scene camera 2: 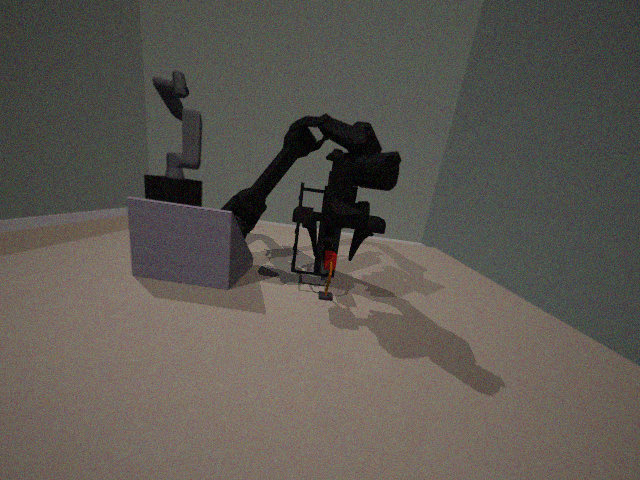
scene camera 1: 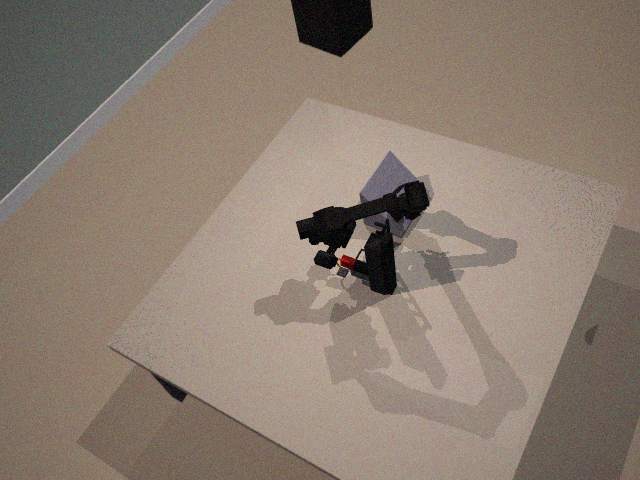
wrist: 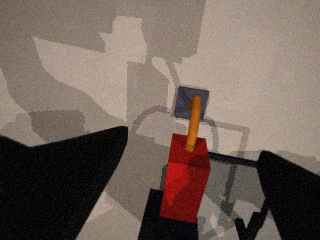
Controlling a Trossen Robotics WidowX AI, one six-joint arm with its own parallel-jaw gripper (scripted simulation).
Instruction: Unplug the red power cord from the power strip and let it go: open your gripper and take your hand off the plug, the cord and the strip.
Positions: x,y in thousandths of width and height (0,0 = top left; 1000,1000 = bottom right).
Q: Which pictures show the gripper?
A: Scene camera 2, scene camera 1 and the wrist view: all of them.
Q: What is the gripper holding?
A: Nothing.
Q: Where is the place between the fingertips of the gripper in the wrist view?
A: At 598,606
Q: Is the gripper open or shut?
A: Open.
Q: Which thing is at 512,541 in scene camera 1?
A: The gripper.
